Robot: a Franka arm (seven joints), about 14 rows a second.
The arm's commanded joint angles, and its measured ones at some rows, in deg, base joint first. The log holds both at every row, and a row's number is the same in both.
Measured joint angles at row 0:
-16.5 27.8 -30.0 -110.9 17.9 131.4 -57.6
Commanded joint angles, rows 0 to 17:
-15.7 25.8 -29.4 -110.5 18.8 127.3 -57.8
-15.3 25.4 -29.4 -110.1 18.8 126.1 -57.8
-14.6 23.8 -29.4 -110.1 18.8 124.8 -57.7
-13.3 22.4 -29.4 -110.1 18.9 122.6 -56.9
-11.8 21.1 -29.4 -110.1 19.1 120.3 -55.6
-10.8 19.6 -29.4 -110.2 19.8 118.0 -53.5
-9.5 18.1 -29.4 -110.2 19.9 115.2 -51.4
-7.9 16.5 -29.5 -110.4 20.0 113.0 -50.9
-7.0 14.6 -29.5 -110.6 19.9 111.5 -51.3
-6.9 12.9 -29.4 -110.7 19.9 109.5 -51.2
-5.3 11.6 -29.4 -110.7 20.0 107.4 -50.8
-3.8 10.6 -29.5 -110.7 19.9 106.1 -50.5
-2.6 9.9 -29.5 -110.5 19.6 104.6 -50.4
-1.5 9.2 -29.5 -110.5 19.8 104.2 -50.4
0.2 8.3 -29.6 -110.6 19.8 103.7 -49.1
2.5 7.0 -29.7 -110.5 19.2 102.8 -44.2
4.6 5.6 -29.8 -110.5 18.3 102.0 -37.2
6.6 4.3 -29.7 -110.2 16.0 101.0 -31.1
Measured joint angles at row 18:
2.5 8.3 -29.0 -109.3 18.6 102.9 -40.9
